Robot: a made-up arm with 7 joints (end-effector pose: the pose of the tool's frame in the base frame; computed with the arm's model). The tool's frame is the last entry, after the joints.
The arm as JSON. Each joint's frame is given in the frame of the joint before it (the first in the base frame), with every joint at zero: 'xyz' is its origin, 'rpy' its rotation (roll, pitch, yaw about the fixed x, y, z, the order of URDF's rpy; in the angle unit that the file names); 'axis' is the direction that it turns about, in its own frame. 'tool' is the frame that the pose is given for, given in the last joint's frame.
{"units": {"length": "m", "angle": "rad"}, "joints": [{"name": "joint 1", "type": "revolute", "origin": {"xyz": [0.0, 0.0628, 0.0], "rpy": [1.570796, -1.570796, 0.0]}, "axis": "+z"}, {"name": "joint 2", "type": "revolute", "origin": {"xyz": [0.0, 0.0, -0.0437], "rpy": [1.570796, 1.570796, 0.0]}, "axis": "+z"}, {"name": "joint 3", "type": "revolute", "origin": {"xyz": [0.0, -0.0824, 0.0], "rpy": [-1.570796, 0.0, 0.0]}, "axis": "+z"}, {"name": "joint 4", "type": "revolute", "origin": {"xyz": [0.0, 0.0, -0.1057], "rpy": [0.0, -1.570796, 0.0]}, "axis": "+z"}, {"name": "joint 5", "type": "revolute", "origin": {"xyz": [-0.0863, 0.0, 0.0], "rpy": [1.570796, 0.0, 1.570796]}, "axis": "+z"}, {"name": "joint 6", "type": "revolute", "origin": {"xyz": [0.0, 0.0, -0.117], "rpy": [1.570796, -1.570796, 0.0]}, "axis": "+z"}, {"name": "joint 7", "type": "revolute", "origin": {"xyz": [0.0, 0.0, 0.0], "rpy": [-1.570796, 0.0, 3.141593]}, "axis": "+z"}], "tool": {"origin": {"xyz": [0.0, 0.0, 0.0], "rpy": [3.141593, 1.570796, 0.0]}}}
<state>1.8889 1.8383 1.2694 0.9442 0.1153 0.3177 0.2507</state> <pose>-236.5 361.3 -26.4 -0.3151 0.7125 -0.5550 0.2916</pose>
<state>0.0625 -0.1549 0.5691 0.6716 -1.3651 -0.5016 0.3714</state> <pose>128.4 120.3 -346.3 -0.0267 -0.3746 -0.4633 0.8027</pose>
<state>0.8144 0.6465 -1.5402 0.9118 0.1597 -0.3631 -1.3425</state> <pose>255.2 166.6 -234.1 0.4011 -0.7899 -0.1890 0.4236</pose>
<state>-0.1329 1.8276 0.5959 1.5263 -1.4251 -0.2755 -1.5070</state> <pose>187.9 268.2 136.6 -0.5197 0.4287 0.4721 0.5685</pose>
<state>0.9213 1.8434 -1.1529 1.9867 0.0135 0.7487 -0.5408</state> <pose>153.3 254.3 -21.6 0.7490 -0.3488 -0.3482 0.4428</pose>
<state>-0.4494 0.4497 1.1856 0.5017 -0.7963 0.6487 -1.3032</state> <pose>-93.1 347.3 -277.6 0.8263 0.3639 -0.0351 0.4285</pose>
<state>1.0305 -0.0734 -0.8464 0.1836 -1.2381 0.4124 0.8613</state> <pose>342.7 50.3 -176.9 0.3289 0.0245 -0.6965 0.6372</pose>
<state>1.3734 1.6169 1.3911 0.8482 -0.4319 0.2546 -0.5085</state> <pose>-156.2 421.8 59.0 -0.4668 0.3916 -0.7865 0.1005</pose>
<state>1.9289 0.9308 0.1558 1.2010 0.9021 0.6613 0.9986</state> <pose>58.6 333.9 221.9 -0.1774 -0.9240 -0.3132 0.1291</pose>
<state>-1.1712 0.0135 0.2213 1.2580 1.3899 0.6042 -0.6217</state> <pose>-156.9 152.3 -271.1 0.0872 0.3157 0.5776 0.7478</pose>
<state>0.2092 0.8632 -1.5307 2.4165 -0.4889 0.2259 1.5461</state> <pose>31.4 46.2 -121.9 -0.4048 0.0340 -0.9054 0.1235</pose>
